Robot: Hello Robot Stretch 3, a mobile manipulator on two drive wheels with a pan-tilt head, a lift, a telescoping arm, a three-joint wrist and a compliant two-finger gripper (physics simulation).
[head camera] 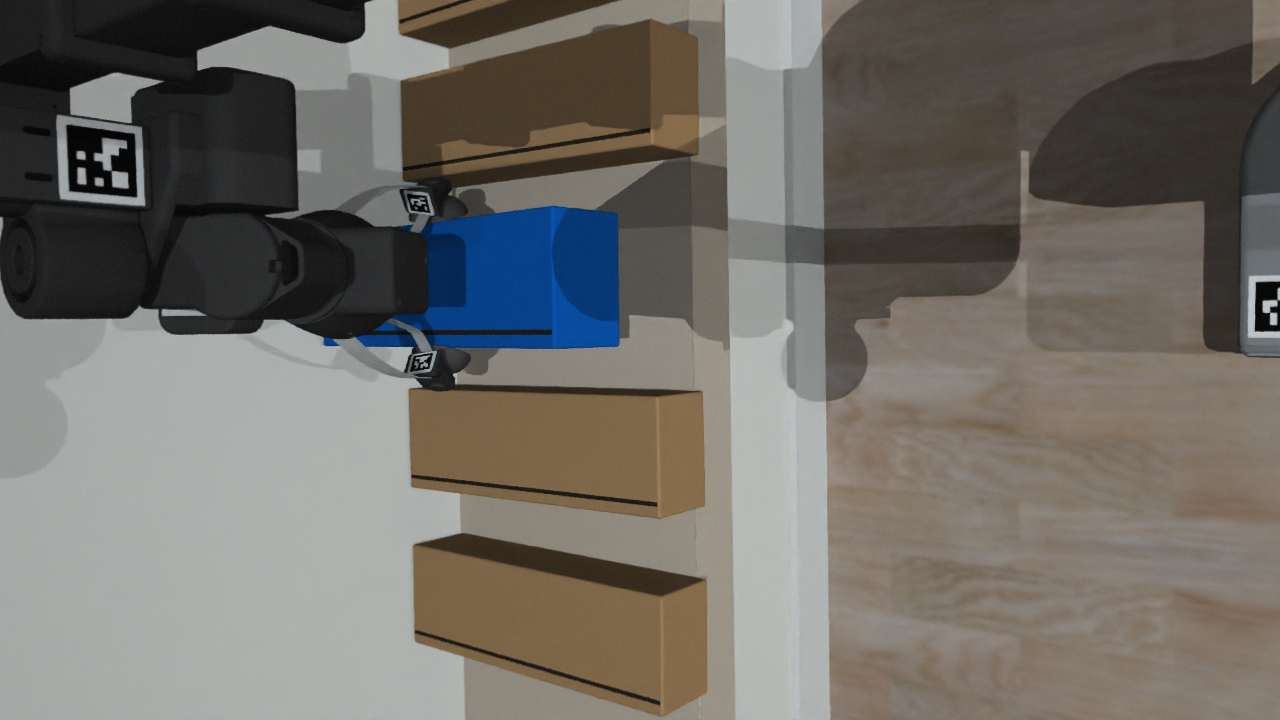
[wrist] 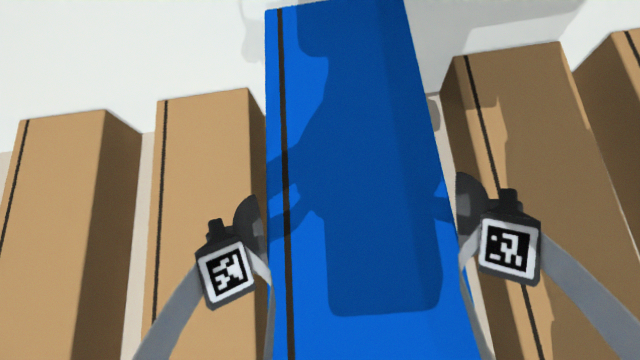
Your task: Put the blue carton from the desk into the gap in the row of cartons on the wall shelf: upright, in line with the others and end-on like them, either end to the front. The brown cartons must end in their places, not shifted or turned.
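Observation:
The blue carton (head camera: 510,286) (wrist: 360,150) is between the two pads of my gripper (head camera: 447,282) (wrist: 356,211), which is shut on its long sides. The carton is upright and end-on, over the gap in the row. It appears raised above the shelf (head camera: 581,532) (wrist: 134,250), with its front end further back in the head view than the brown fronts. One brown carton (head camera: 546,447) (wrist: 200,200) stands on one side of it, another brown carton (head camera: 537,107) (wrist: 530,125) on the other. Strips of shelf show between them in the head view. The carton's underside is hidden.
A further brown carton (head camera: 546,608) (wrist: 55,200) stands beyond the near neighbour, and part of another (head camera: 465,17) (wrist: 617,100) shows on the opposite side. The pale wall (head camera: 223,537) is behind the row. A white ledge (head camera: 760,537) and wooden floor (head camera: 1029,537) lie in front.

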